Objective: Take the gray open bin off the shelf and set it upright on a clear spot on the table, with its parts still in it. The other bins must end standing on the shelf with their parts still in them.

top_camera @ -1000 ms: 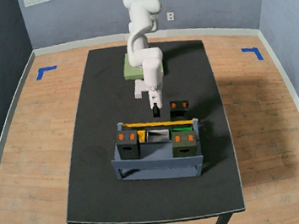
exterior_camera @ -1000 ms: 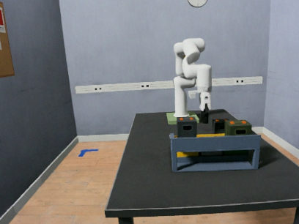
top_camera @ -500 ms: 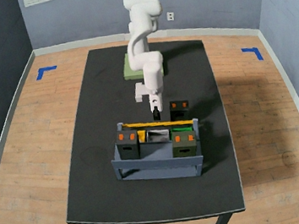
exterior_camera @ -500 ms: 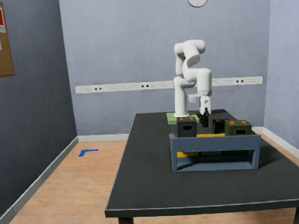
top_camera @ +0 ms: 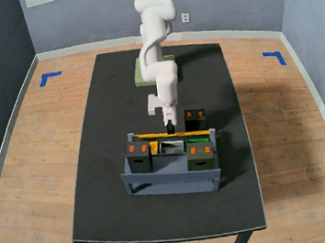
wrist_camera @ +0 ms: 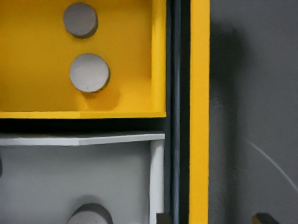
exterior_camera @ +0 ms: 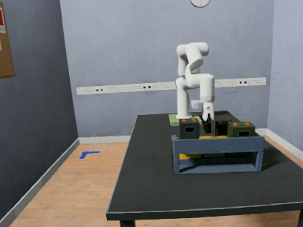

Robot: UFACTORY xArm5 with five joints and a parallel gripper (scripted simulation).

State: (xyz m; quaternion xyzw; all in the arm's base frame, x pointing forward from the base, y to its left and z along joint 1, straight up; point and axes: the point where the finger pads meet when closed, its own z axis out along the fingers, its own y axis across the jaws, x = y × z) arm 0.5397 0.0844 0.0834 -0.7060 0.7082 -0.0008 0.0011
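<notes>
Right now the yellow bar is 50 mm below my hand. Round my hand: blue-gray shelf: 130 mm ahead, 50 mm below; then green bin: 100 mm ahead, 110 mm to the left, 70 mm below; then gray open bin: 110 mm ahead, 70 mm below.
</notes>
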